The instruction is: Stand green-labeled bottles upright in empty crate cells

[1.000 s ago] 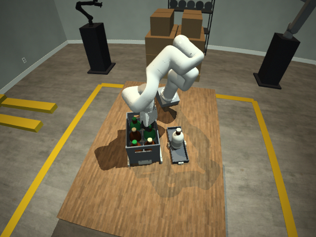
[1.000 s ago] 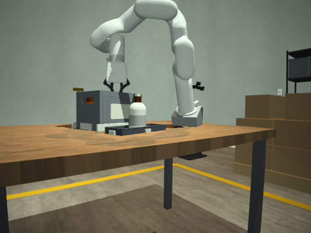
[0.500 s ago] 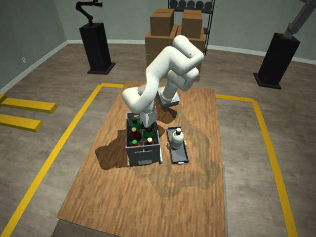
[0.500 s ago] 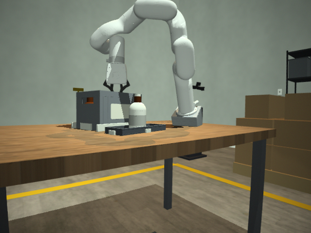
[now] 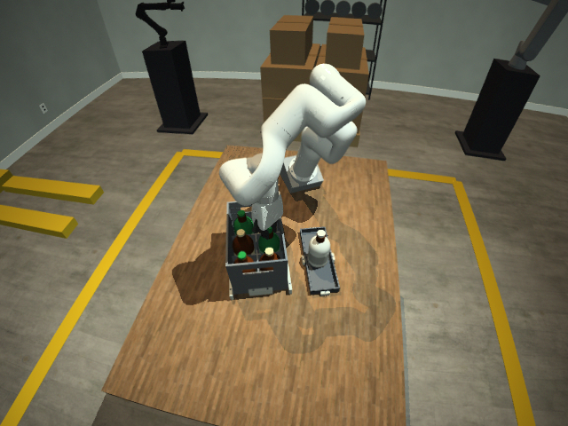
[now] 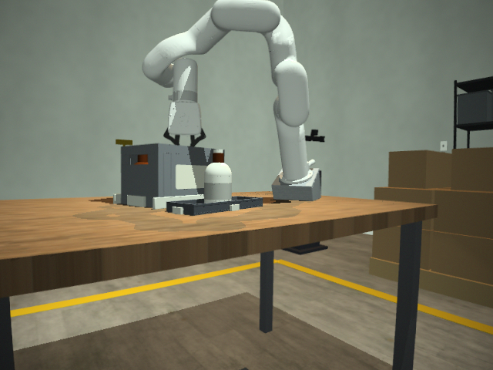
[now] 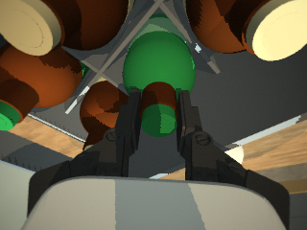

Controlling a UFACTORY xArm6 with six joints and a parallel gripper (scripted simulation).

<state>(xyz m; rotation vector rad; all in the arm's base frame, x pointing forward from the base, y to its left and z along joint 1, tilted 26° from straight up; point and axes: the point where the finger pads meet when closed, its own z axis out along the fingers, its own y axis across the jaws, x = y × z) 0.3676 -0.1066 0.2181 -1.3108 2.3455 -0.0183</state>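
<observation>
The grey crate is 8 cm below my hand, 4 cm to the right of it and 1 cm ahead of it. Round my hand: tray: 17 cm to the left, 15 cm below, 2 cm behind; white-labeled bottle: 17 cm to the left, 8 cm below, 2 cm behind.
</observation>
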